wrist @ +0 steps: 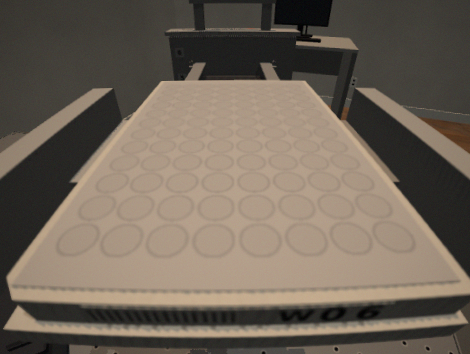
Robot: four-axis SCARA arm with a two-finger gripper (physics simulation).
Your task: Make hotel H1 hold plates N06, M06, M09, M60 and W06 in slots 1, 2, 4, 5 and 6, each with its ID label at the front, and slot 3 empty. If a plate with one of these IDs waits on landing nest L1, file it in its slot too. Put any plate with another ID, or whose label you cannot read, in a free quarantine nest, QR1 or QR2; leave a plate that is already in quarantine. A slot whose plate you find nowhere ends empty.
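Note:
A pale plate (230, 195) with rows of round wells fills the middle of the wrist view. The label on its near edge reads W06, with a barcode to the left of the ID. My gripper (234, 108) is shut on this plate, one finger along each long side. The plate looks level. The other plates' labels do not show in this view, and the plate hides most of what lies beneath and behind it.
Two pale bars (196, 71) (269, 70) stick out beyond the plate's far edge. Behind them are a dark cabinet (232, 52) with two upright posts, and a side desk (327, 44) with a monitor (303, 11). A perforated deck (395, 347) shows below the plate's near edge.

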